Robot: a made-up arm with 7 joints.
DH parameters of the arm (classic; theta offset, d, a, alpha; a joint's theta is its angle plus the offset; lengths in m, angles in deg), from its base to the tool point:
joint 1: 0 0.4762 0 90
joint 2: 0 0.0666 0 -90
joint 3: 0 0.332 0.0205 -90
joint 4: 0 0.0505 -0.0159 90
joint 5: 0 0.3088 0 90
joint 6: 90 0.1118 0.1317 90
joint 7: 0 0.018 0 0
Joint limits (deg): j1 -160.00..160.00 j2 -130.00..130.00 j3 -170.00..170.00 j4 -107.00..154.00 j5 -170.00..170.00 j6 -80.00..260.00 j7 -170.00..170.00
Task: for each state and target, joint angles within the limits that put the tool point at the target. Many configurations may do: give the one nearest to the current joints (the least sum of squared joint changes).
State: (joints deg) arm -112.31 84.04 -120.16 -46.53 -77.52 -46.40 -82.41
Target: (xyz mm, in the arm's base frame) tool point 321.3 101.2 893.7
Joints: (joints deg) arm -118.14 59.83 -137.43 -60.92 -85.93 -43.03 -82.41
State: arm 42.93 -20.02 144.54 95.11 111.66 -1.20 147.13
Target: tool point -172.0 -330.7 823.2
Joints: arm 56.17 -19.01 161.28 96.82 114.58 -5.45 147.13
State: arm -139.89 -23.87 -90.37 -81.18 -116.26 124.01 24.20
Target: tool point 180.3 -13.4 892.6
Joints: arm -111.93 30.13 -79.76 -64.51 -124.72 134.81 24.20
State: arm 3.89 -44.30 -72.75 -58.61 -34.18 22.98 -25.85
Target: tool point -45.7 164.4 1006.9
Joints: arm 7.78 -39.18 -38.13 -69.17 -28.38 21.71 -25.85
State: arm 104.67 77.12 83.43 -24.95 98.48 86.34 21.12
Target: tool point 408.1 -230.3 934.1
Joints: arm 126.27 50.73 86.56 -41.29 85.08 97.23 21.12
